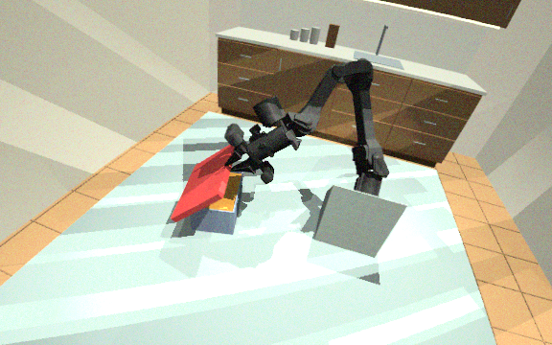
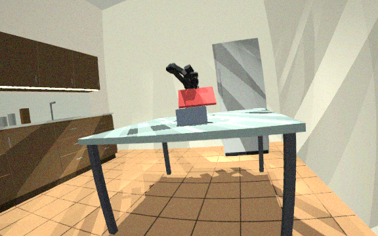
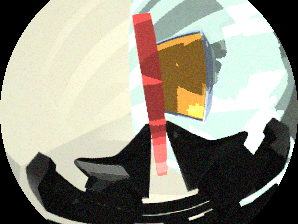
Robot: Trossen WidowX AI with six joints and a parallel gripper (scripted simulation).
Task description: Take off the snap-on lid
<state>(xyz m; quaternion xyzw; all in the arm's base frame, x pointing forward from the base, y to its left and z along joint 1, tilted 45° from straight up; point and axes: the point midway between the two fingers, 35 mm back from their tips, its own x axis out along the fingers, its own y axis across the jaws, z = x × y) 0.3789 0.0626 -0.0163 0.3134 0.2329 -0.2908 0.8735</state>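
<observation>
My gripper tip is 60 mm short of the lid, 10 mm to the right of it and 50 mm above it. From my gripper tip the other things lie so: storage box (50 mm ahead, 40 mm to the right, 180 mm below).
</observation>
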